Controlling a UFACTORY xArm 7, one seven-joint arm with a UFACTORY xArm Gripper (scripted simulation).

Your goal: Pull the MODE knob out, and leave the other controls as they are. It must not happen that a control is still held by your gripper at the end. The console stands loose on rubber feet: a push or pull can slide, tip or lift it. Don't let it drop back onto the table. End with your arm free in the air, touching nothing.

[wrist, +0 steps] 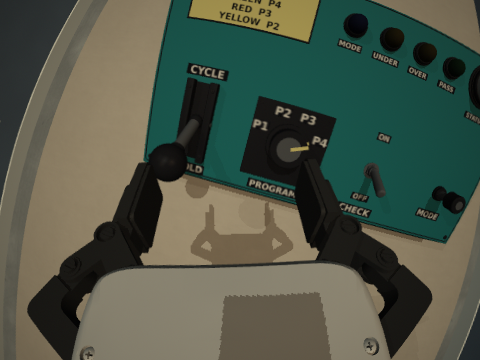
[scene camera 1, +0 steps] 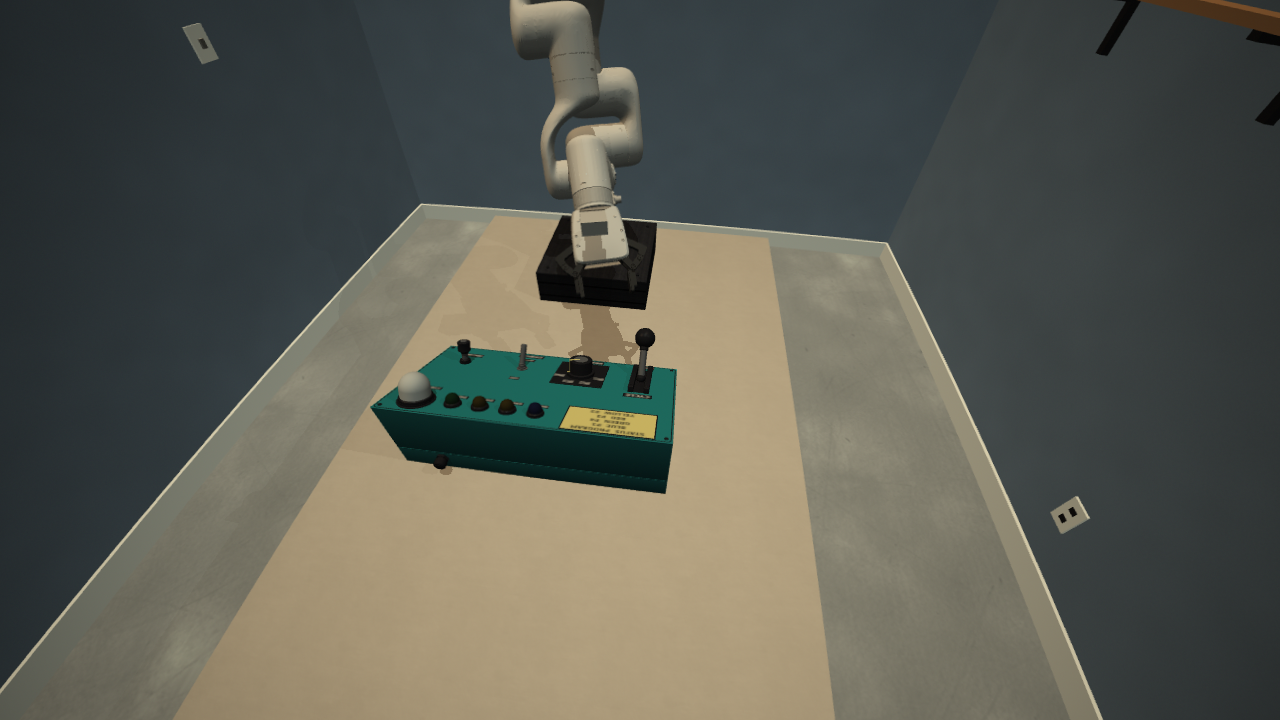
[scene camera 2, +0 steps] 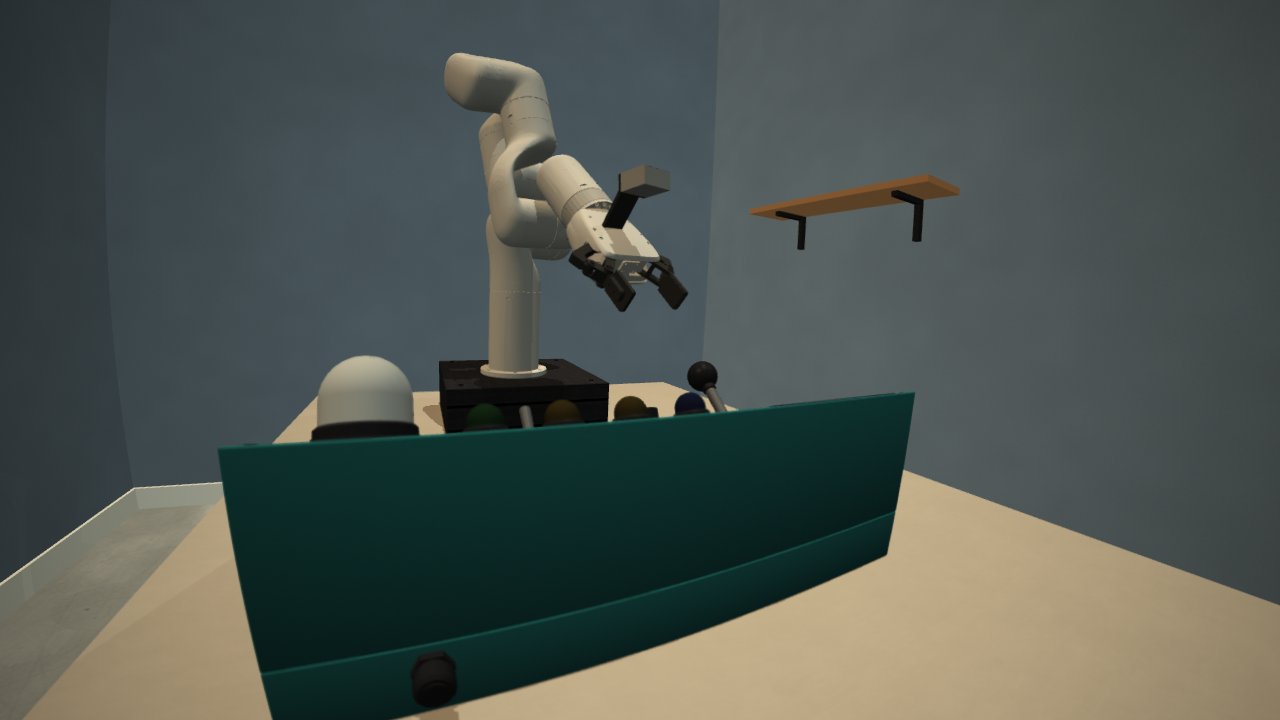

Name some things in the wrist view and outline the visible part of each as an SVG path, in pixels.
The gripper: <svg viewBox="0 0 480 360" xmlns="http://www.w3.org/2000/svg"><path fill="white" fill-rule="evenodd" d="M432 293L406 266L398 263L398 258L393 250L362 232L362 226L355 217L343 214L329 180L324 179L315 158L306 158L305 161L302 161L294 196L306 242L310 243L311 248L317 248L319 251L316 260L225 265L144 265L140 256L142 253L148 253L149 248L152 248L163 202L163 195L154 168L148 162L138 163L130 184L125 187L113 220L99 225L94 232L94 240L63 261L59 274L57 276L54 275L29 302L27 313L62 360L391 360L430 306ZM91 293L80 322L76 316L77 307L83 301L82 298L85 294ZM365 282L374 285L384 299L384 308L379 314Z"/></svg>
A teal console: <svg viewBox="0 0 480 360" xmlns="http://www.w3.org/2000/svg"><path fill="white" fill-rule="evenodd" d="M171 0L155 74L143 160L153 166L157 179L164 182L173 182L181 178L185 173L297 205L294 190L301 167L300 164L306 157L315 158L324 179L330 181L344 215L349 214L361 223L439 243L447 243L480 181L479 53L423 22L372 0Z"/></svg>
